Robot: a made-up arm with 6 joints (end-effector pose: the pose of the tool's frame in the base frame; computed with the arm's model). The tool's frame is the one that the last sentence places. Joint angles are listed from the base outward.
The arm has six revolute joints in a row. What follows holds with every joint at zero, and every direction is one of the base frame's. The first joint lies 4.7 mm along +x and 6.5 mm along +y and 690.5 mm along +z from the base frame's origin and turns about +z. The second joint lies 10.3 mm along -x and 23.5 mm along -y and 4.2 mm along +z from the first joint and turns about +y. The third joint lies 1.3 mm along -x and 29.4 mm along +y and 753.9 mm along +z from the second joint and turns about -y. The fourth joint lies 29.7 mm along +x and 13.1 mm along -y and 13.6 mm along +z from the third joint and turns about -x. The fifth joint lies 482 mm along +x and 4.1 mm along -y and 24.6 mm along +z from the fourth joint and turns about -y. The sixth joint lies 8.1 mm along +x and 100.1 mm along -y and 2.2 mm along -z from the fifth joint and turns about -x. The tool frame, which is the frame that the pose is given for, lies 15.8 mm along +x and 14.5 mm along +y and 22.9 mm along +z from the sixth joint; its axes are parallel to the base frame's.
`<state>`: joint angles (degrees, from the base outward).
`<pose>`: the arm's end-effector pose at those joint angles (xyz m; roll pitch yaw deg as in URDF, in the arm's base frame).
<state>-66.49 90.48 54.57 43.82 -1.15 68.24</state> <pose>0.4458 -1.1363 0.4400 -112.65 36.74 -67.48</pose>
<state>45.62 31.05 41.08 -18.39 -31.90 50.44</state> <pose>0.6958 0.5917 1.4355 -31.10 20.24 55.85</pose>
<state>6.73 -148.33 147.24 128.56 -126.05 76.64</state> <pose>-0.1333 0.0415 -0.3593 133.95 -48.45 -65.67</pose>
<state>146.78 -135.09 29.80 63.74 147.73 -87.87</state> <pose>0.9011 -0.5331 0.1522 163.49 26.65 179.17</pose>
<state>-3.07 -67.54 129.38 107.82 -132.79 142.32</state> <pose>-1.1223 0.1165 0.7458 -27.96 0.98 -47.40</pose>
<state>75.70 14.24 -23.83 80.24 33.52 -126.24</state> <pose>0.1698 0.6723 1.2137 66.45 26.13 113.01</pose>
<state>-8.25 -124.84 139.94 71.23 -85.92 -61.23</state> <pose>-0.5478 0.0434 -0.2811 -123.72 2.39 -117.30</pose>
